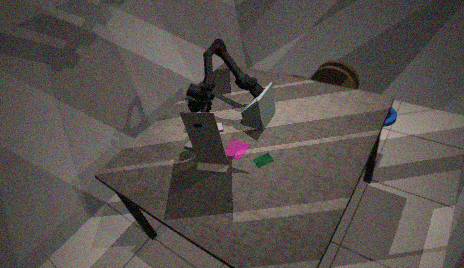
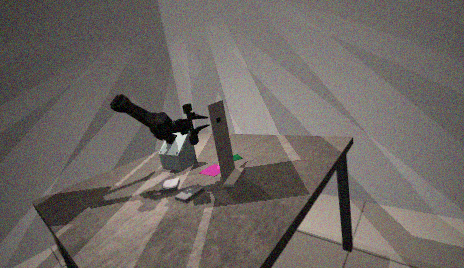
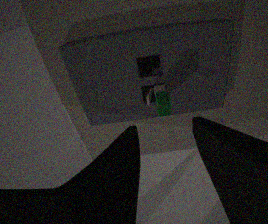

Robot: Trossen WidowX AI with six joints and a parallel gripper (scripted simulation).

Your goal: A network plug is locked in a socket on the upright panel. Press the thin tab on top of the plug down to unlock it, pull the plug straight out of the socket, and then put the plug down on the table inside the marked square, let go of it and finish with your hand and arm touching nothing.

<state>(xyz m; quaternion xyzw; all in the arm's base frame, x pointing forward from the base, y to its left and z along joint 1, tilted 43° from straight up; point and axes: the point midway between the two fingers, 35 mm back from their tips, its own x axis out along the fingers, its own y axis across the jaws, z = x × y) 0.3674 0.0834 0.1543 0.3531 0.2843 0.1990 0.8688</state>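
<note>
Right now the pink patch is 110 mm behind my gripper tip, 50 mm to the left of it and 280 mm below it. Also, from my gripper tip: upright grey panel 50 mm ahead, 20 mm to the left, 110 mm below.
</note>
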